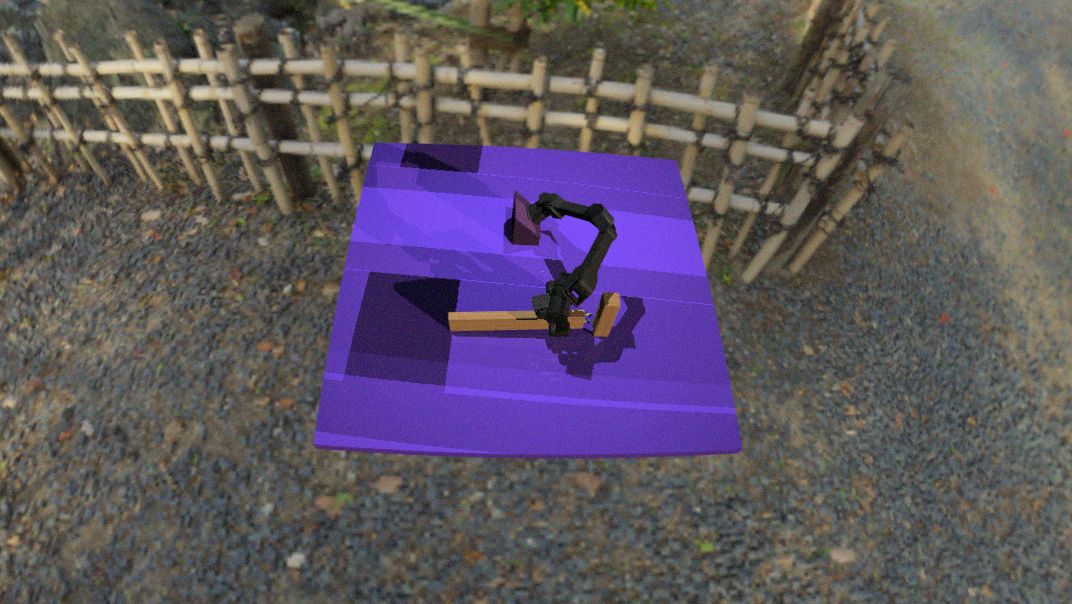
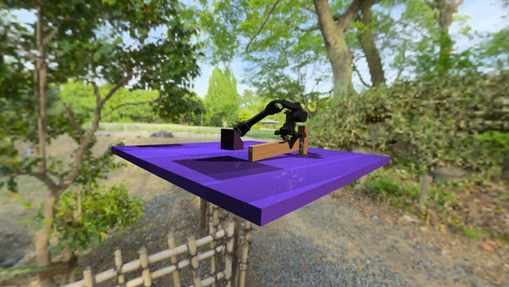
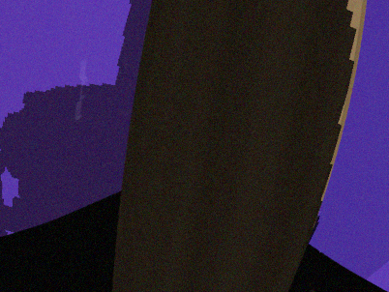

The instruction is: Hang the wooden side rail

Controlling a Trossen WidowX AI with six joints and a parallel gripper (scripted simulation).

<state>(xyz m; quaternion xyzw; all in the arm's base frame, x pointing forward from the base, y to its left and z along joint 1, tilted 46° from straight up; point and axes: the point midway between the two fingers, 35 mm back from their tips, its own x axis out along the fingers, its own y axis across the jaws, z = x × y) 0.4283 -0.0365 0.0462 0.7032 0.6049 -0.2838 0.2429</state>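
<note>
The wooden headboard post lies 2 cm ahead of my gripper tip, 15 cm to the left of it and 4 cm above it.
</note>
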